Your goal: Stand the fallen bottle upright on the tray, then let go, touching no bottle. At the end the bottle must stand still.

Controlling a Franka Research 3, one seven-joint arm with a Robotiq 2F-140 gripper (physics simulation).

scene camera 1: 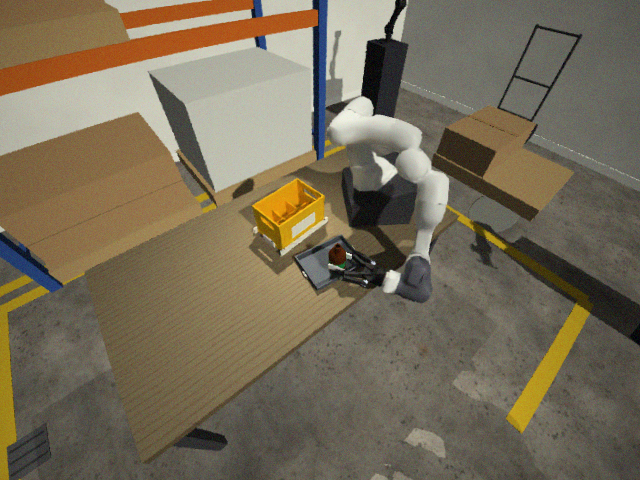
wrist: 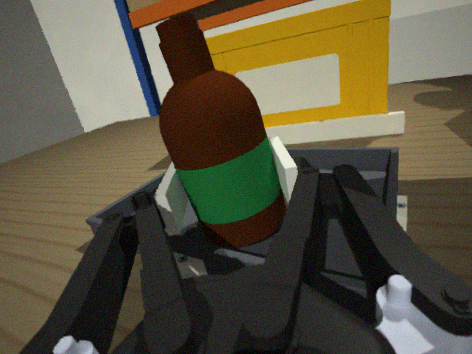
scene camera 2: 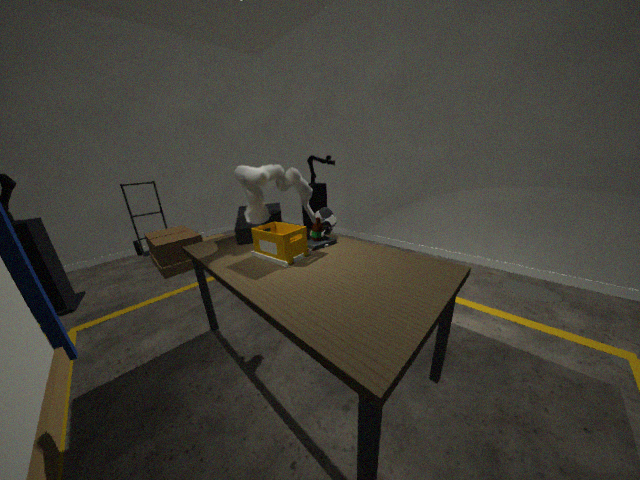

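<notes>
A brown bottle with a green label [scene camera 1: 337, 254] [scene camera 2: 316, 229] [wrist: 220, 130] is over the dark grey tray [scene camera 1: 306, 276] [scene camera 2: 331, 241] [wrist: 393, 170]. In scene camera 2 it looks about upright; in the wrist view it leans left in the picture, with its neck up. My gripper [scene camera 1: 341, 262] [wrist: 228, 163] is shut on the bottle, its two white fingertip pads on either side of the label, low on the body. The gripper reaches in nearly level. Whether the bottle's base touches the tray floor I cannot tell.
A yellow crate [scene camera 1: 305, 223] [scene camera 2: 279, 241] [wrist: 365, 70] with dividers stands on a white base beside the tray. The wooden table [scene camera 1: 217, 310] [scene camera 2: 351, 289] extends beyond both. The arm's dark base [scene camera 1: 379, 206] stands at one end of the table.
</notes>
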